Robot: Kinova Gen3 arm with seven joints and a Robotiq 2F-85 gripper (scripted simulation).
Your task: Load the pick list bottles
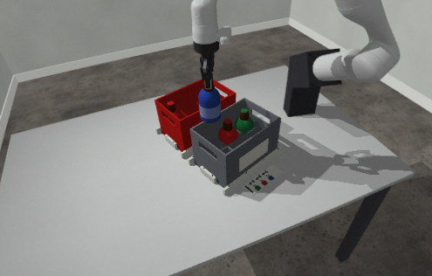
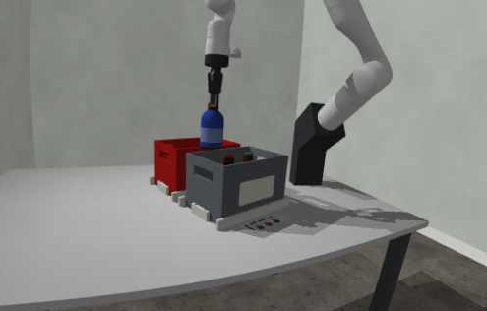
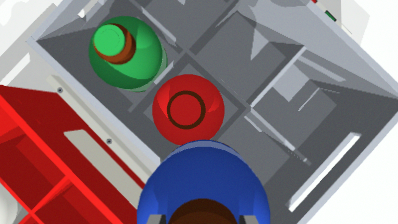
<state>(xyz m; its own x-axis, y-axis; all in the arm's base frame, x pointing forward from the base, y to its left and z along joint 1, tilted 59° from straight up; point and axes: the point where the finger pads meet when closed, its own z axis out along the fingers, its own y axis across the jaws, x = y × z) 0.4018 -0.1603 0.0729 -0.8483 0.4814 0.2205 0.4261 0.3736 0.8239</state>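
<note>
Right now my hand is 70 mm above the blue-label bottle. From my hand the other things lie so: red crate (10 mm ahead, 170 mm to the right, 250 mm below); grey crate (70 mm behind, 50 mm to the left, 250 mm below); green-label bottle (140 mm behind, 20 mm to the right, 250 mm below).
</note>
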